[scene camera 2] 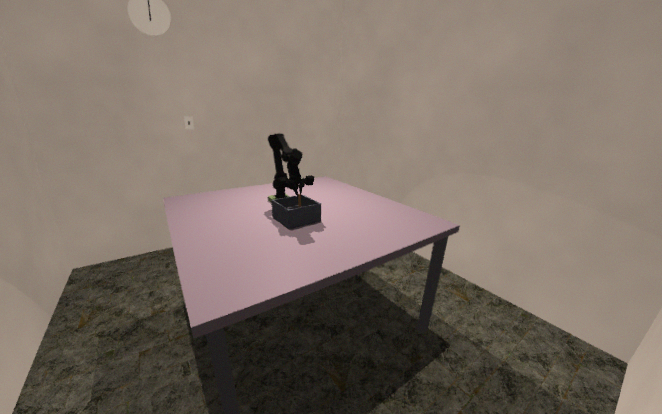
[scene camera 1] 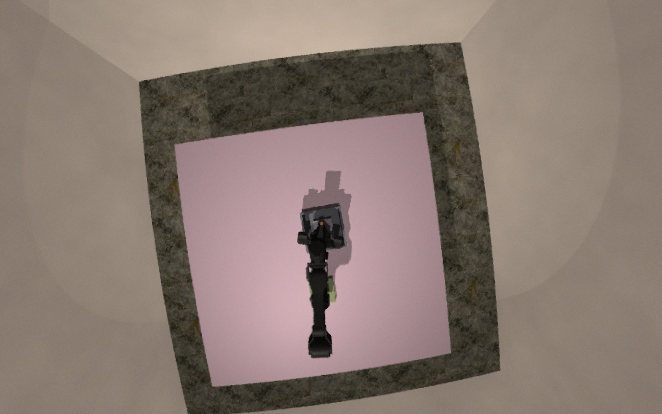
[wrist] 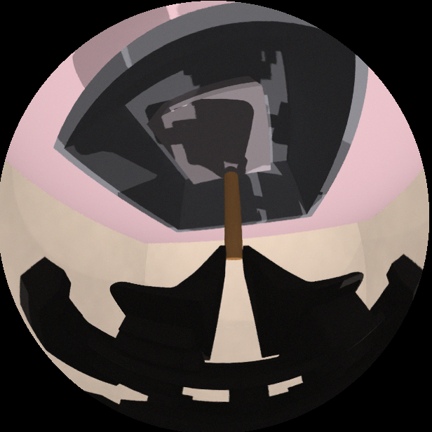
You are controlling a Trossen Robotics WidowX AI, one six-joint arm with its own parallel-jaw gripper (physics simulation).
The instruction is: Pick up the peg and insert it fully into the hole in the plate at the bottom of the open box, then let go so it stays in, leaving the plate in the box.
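Pixels of known places: gripper, fingertip midpoint: [scene camera 2: 299,195] [scene camera 1: 321,224]; arm's base, link origin: [scene camera 2: 280,196].
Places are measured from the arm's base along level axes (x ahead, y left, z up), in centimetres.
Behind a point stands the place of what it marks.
The brown peg [scene camera 1: 321,223] {x 36.1, y -1.6, z 11.6 cm} [scene camera 2: 300,199] {x 36.8, y -1.5, z 9.0 cm} [wrist: 233,215] is upright, its upper end between the fingertips of my gripper [scene camera 2: 300,190] {x 35.7, y -1.7, z 11.0 cm} [wrist: 233,250]. My gripper is shut on the peg, just above the open dark grey box [scene camera 1: 342,227] {x 33.6, y -11.1, z 6.6 cm} [scene camera 2: 306,216] {x 42.1, y -0.5, z 1.5 cm} [wrist: 210,17]. The peg's lower part is inside the box. In the wrist view the grey-pink plate [wrist: 260,137] lies on the box floor, largely in shadow. A dark arc of the hole's rim [wrist: 230,169] shows right behind the peg's lower end. Whether that end is in the hole or above it, I cannot tell.
The box stands on the pink table [scene camera 1: 240,300] {x -3.3, y 41.2, z -3.1 cm} [scene camera 2: 240,250] {x 54.8, y -35.7, z -3.1 cm}, in front of the arm's base. A green piece [scene camera 1: 332,295] [scene camera 2: 275,198] shows beside the base. The box walls [wrist: 320,100] rise around the plate and the peg. Shadows of the arm fall across the box and table.
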